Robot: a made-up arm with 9 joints.
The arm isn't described. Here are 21 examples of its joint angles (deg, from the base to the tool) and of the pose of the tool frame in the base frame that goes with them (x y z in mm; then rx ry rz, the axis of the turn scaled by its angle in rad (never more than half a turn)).
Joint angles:
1: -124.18 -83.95 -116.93 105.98 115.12 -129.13 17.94 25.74 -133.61
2: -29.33 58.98 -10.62 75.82 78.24 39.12 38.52 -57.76 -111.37
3: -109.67 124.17 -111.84 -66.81 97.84 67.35 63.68 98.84 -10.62
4: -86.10 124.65 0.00 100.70 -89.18 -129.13 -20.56 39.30 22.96
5: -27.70 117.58 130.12 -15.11 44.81 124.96 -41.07 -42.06 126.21
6: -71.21 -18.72 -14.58 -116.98 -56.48 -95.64 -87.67 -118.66 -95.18
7: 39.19 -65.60 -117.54 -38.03 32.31 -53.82 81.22 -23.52 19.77
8: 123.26 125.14 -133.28 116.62 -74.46 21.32 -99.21 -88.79 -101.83
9: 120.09 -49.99 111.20 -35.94 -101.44 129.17 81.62 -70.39 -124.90
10: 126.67 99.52 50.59 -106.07 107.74 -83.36 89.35 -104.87 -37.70
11: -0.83 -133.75 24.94 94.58 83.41 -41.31 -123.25 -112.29 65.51
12: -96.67 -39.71 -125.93 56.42 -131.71 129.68 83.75 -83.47 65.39
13: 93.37 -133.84 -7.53 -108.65 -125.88 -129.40 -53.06 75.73 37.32
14: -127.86 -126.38 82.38 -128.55 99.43 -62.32 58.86 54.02 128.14
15: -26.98 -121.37 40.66 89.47 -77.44 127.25 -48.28 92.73 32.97
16: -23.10 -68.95 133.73 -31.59 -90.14 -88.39 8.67 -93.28 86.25
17: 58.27 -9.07 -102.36 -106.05 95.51 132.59 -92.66 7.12 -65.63
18: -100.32 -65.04 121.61 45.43 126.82 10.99 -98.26 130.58 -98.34
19: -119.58 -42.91 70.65 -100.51 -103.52 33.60 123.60 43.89 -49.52
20: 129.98 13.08 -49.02 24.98 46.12 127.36 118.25 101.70 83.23
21: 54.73 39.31 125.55 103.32 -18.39 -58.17 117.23 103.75 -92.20
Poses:
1: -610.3 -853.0 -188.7 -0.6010 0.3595 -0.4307
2: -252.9 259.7 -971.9 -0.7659 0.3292 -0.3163
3: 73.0 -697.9 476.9 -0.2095 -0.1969 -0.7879
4: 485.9 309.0 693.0 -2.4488 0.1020 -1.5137
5: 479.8 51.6 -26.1 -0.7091 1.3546 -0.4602
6: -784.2 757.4 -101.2 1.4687 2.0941 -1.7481
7: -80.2 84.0 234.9 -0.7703 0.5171 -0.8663
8: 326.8 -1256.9 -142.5 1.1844 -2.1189 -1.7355
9: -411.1 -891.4 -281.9 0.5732 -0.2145 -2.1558
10: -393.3 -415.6 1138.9 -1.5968 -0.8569 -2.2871
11: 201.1 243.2 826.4 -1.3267 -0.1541 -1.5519
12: -364.3 -682.2 169.4 -1.8992 -0.1485 -1.7775
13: -606.3 668.0 594.7 -0.4017 -1.6519 0.3785
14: -38.8 -244.2 -22.4 0.9075 -0.5517 -0.5466
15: 441.5 -559.5 1037.4 1.9883 -0.4980 0.0104
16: -808.9 126.9 707.4 0.4750 -1.0792 0.4174
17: 524.6 -322.5 588.2 0.7040 -1.1087 -0.2106
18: -898.3 -546.4 999.5 0.2588 -1.9950 -0.4695
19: -439.7 -548.5 1044.3 -1.0265 0.0499 -1.8007
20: -1201.4 -126.7 -263.4 2.7246 0.8655 -0.1416
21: -137.8 682.6 -187.4 -0.9063 -1.0046 1.2706
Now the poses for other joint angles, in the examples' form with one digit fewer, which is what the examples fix.
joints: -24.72 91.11 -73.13 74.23 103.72 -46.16 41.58 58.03 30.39
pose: 265 40 -256 -1.707 0.884 -0.708
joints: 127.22 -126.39 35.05 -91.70 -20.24 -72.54 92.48 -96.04 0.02
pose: -826 563 -531 -0.725 -2.858 0.764
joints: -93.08 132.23 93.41 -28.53 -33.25 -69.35 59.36 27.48 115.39
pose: 188 306 300 -1.508 -1.440 2.108
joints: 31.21 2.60 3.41 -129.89 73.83 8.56 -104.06 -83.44 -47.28
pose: -130 -593 917 -0.281 -1.178 -0.496
